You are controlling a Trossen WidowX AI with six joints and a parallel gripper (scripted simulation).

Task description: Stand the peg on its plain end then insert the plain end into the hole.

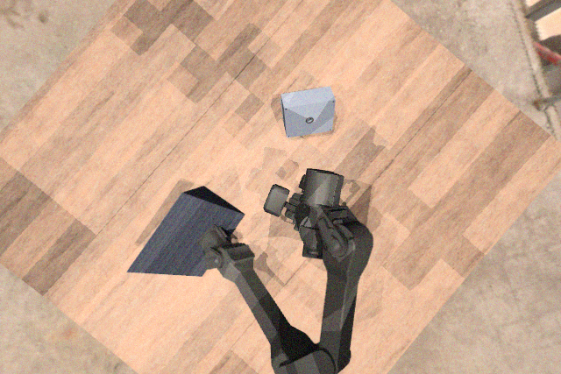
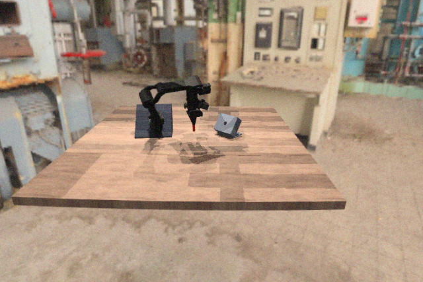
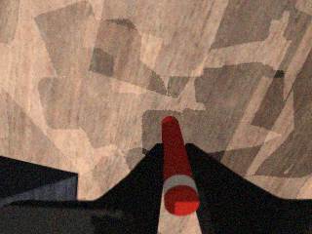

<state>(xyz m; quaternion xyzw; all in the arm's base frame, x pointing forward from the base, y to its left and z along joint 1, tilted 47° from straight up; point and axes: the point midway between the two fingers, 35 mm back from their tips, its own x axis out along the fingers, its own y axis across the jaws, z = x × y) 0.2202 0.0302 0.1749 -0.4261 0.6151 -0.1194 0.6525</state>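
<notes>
The sloped grey-blue panel lies 18 cm ahead of my gripper tip, 16 cm to the left of it and 5 cm below it. Also, from my gripper tip: red peg: 2 cm above.
</notes>
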